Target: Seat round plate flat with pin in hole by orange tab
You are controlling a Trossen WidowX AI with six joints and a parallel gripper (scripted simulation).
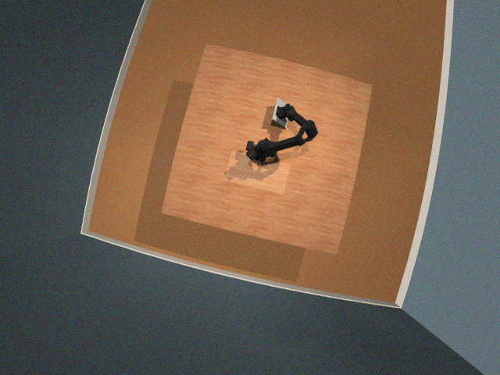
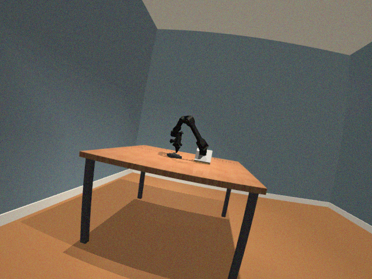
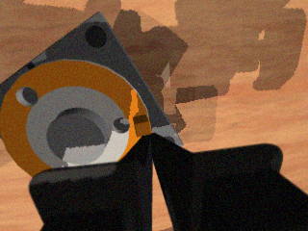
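Now: the dark grey square base 10 mm ahead of my gripper tip, 50 mm to the left of it and 20 mm below it. The rest, counted from my gripper tip: round orange plate: 10 mm ahead, 30 mm to the left.
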